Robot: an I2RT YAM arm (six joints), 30 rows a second.
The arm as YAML. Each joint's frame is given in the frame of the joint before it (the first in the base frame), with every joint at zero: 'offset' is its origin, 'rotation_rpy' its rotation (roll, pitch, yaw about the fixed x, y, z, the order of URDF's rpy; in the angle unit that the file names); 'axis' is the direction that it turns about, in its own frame. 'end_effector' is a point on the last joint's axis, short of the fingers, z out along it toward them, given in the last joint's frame.
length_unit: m
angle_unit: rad
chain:
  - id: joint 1
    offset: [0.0, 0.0, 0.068]
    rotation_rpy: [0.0, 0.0, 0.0]
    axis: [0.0, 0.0, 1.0]
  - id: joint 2
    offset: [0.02, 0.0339, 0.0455]
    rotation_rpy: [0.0, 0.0, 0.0]
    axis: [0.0, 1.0, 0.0]
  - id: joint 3
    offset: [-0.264, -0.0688, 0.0]
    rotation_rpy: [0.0, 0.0, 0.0]
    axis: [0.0, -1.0, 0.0]
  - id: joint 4
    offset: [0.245, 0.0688, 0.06]
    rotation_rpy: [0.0, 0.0, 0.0]
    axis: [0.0, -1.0, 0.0]
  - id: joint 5
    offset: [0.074, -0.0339, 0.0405]
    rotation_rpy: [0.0, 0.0, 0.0]
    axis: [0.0, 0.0, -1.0]
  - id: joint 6
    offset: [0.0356, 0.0, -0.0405]
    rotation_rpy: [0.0, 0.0, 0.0]
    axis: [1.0, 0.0, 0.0]
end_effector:
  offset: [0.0, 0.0, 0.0]
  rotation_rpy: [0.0, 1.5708, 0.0]
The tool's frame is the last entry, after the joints.
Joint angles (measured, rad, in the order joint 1, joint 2, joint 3, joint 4, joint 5, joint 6), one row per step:
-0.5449 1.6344 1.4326 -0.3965 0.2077 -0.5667
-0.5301 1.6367 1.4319 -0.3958 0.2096 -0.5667
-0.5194 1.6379 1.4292 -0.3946 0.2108 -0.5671
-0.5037 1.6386 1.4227 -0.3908 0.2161 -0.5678
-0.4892 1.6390 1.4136 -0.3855 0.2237 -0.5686
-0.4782 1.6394 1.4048 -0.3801 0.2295 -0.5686
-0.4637 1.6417 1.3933 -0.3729 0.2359 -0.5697
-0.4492 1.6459 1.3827 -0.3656 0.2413 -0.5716
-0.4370 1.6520 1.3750 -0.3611 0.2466 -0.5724
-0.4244 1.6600 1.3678 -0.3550 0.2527 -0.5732
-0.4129 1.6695 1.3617 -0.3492 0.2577 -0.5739
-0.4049 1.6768 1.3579 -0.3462 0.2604 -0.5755
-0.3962 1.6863 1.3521 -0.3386 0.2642 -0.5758
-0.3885 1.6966 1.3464 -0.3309 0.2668 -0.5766
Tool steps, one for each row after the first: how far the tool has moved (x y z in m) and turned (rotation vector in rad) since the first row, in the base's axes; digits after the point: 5 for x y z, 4 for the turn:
0.00334 0.00446 -0.00099 0.0003 0.0025 0.0132
0.00558 0.00781 -0.00224 0.0008 0.0054 0.0232
0.00850 0.01279 -0.00434 -0.0006 0.0103 0.0349
0.01095 0.01741 -0.00709 -0.0028 0.0166 0.0436
0.01275 0.02095 -0.00973 -0.0039 0.0215 0.0498
0.01538 0.02554 -0.01380 -0.0048 0.0297 0.0598
0.01831 0.03002 -0.01825 -0.0054 0.0389 0.0710
0.02110 0.03363 -0.02264 -0.0045 0.0490 0.0794
0.02430 0.03721 -0.02741 -0.0043 0.0592 0.0876
0.02755 0.04039 -0.03239 -0.0033 0.0697 0.0956
0.02986 0.04264 -0.03606 -0.0024 0.0786 0.1024
0.03268 0.04495 -0.04082 -0.0015 0.0868 0.1084
0.03543 0.04694 -0.04584 -0.0001 0.0954 0.1146

